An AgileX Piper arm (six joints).
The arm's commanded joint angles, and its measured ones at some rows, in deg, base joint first. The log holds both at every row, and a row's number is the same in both.
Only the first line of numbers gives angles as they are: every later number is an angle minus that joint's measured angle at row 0.
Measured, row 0: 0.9, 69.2, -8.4, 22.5, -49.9, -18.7
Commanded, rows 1 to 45: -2.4, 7.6, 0.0, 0.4, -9.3, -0.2; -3.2, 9.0, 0.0, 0.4, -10.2, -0.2; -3.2, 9.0, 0.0, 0.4, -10.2, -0.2; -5.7, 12.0, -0.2, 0.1, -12.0, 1.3; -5.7, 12.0, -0.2, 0.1, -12.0, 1.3; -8.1, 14.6, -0.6, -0.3, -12.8, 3.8; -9.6, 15.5, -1.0, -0.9, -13.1, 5.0; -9.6, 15.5, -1.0, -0.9, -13.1, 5.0; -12.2, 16.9, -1.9, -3.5, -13.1, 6.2; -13.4, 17.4, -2.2, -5.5, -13.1, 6.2; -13.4, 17.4, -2.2, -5.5, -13.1, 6.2; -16.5, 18.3, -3.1, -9.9, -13.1, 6.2; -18.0, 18.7, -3.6, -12.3, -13.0, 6.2; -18.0, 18.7, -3.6, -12.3, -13.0, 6.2; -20.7, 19.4, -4.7, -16.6, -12.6, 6.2; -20.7, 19.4, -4.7, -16.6, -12.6, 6.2; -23.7, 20.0, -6.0, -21.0, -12.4, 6.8; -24.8, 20.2, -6.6, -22.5, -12.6, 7.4; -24.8, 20.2, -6.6, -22.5, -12.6, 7.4; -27.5, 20.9, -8.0, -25.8, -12.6, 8.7; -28.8, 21.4, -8.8, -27.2, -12.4, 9.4; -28.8, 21.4, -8.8, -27.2, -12.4, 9.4; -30.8, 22.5, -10.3, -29.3, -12.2, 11.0; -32.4, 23.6, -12.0, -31.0, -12.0, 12.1; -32.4, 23.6, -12.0, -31.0, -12.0, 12.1; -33.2, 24.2, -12.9, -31.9, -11.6, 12.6; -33.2, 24.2, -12.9, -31.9, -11.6, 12.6; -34.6, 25.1, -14.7, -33.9, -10.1, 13.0; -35.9, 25.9, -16.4, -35.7, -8.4, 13.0; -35.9, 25.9, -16.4, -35.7, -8.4, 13.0; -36.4, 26.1, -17.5, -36.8, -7.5, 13.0; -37.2, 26.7, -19.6, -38.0, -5.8, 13.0; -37.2, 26.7, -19.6, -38.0, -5.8, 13.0; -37.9, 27.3, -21.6, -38.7, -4.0, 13.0; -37.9, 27.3, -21.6, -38.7, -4.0, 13.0; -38.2, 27.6, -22.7, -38.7, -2.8, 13.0; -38.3, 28.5, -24.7, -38.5, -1.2, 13.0; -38.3, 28.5, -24.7, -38.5, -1.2, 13.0; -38.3, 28.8, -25.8, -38.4, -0.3, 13.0; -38.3, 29.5, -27.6, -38.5, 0.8, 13.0; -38.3, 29.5, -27.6, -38.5, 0.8, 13.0; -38.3, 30.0, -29.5, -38.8, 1.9, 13.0; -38.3, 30.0, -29.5, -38.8, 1.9, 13.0; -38.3, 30.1, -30.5, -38.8, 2.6, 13.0; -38.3, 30.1, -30.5, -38.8, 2.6, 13.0
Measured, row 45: -38.0, 29.7, -27.9, -38.1, 1.0, 12.8
